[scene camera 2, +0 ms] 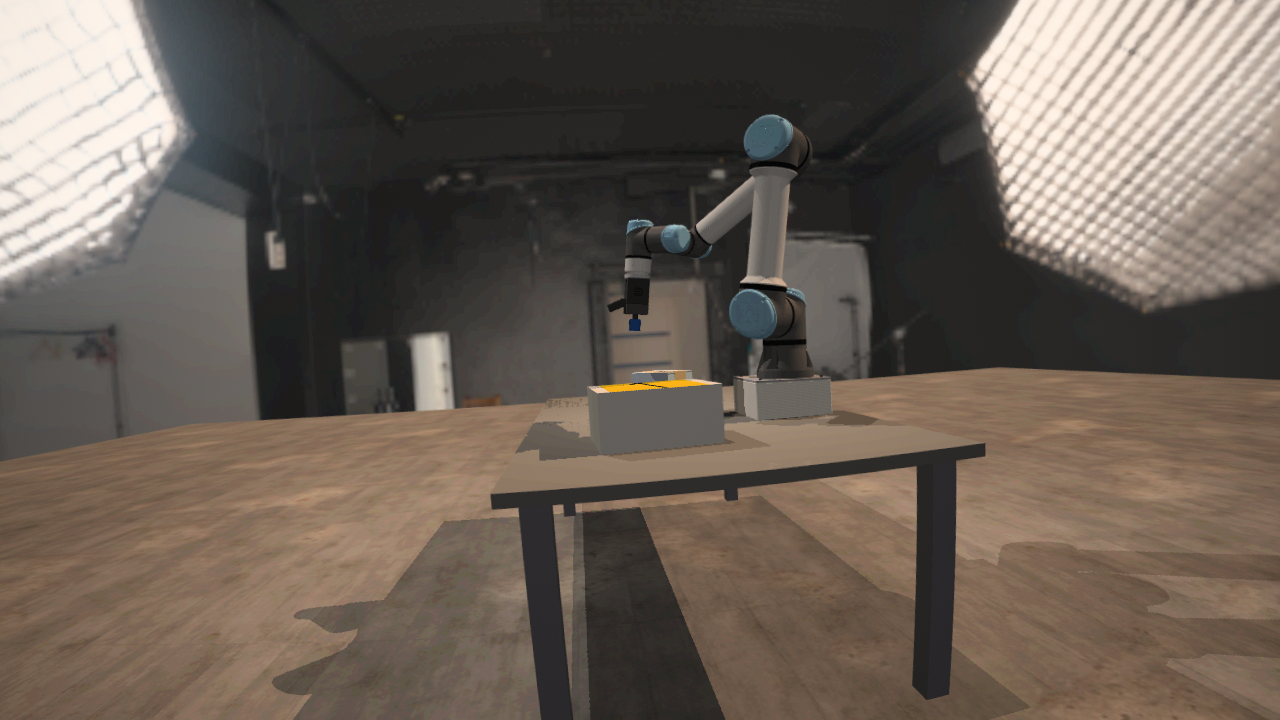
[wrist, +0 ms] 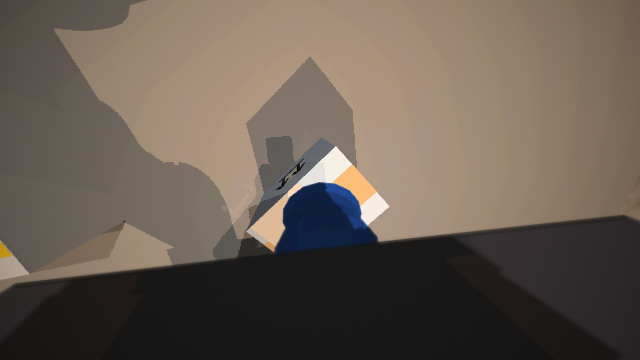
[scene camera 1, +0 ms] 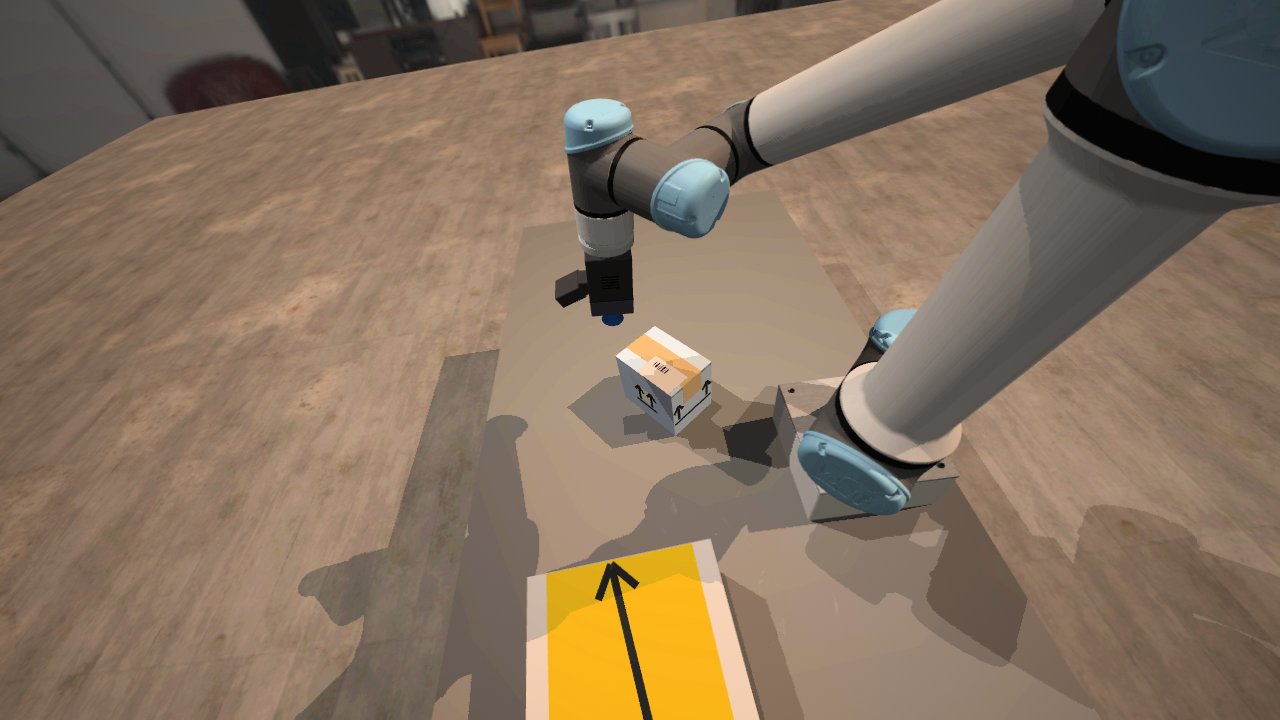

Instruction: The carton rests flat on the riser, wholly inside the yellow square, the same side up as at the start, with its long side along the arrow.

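The white carton (scene camera 1: 666, 380) (scene camera 2: 657, 376) (wrist: 355, 184), with orange tape and a barcode label on top, stands flat on the table, its side arrows pointing up. Its long side runs at a slant to the black arrow (scene camera 1: 630, 640). The arrow lies on the yellow square (scene camera 1: 572, 662) (wrist: 4, 251) on top of the riser (scene camera 1: 537, 644) (scene camera 2: 657, 420). My gripper (scene camera 1: 612, 319) (scene camera 2: 634, 325) (wrist: 322, 215), a blue suction cup, is open and holds nothing. It hangs above the carton's level with a gap. In the wrist view the cup and its dark housing hide part of the carton.
The arm's base block (scene camera 1: 805, 483) (scene camera 2: 783, 398) stands on the table (scene camera 1: 742, 232) (scene camera 2: 823, 456), to the right of the carton in scene camera 1. The riser stands nearer that camera than the carton. Arm shadows cross the table between carton and riser.
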